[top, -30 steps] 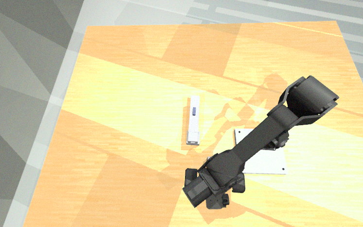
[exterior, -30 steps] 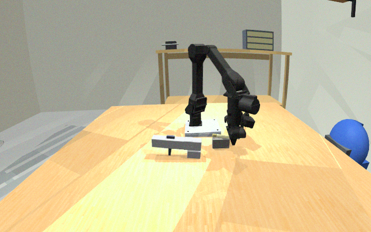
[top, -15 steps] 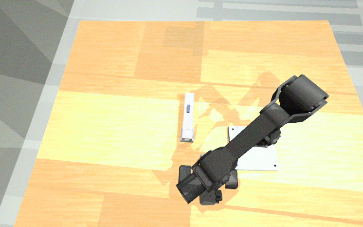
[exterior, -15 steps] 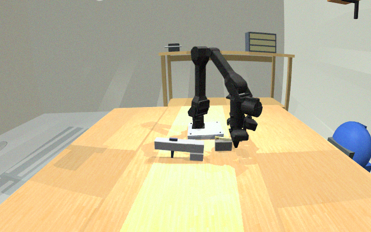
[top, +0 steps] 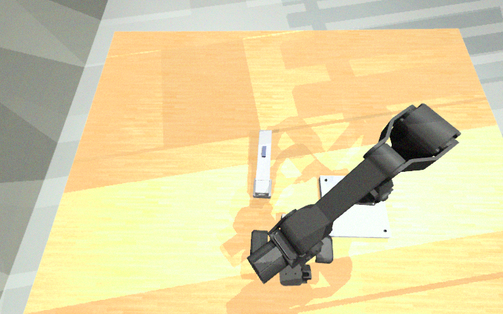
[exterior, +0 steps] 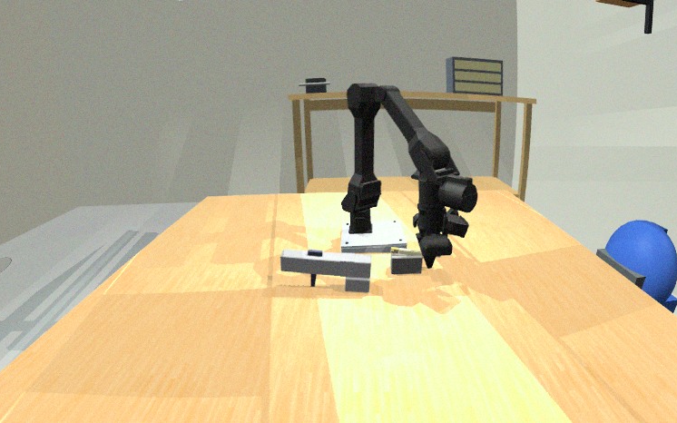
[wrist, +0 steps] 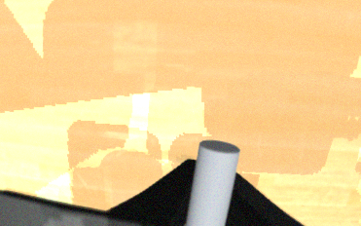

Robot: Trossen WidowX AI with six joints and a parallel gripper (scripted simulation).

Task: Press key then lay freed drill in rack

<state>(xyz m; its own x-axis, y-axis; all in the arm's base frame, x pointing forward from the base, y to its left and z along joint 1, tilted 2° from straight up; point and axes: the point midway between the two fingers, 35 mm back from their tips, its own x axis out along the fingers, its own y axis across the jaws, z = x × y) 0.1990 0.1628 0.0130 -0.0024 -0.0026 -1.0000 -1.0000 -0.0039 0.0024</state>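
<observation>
Right now my gripper tip is 40 mm to the left of the drill and 40 mm below it. Also, from my gripper tip: grey rack (50 mm to the right, 10 mm above); dark key (70 mm ahead, 250 mm to the right, 50 mm above); grey housing (70 mm ahead, 220 mm to the right, 40 mm above).
</observation>
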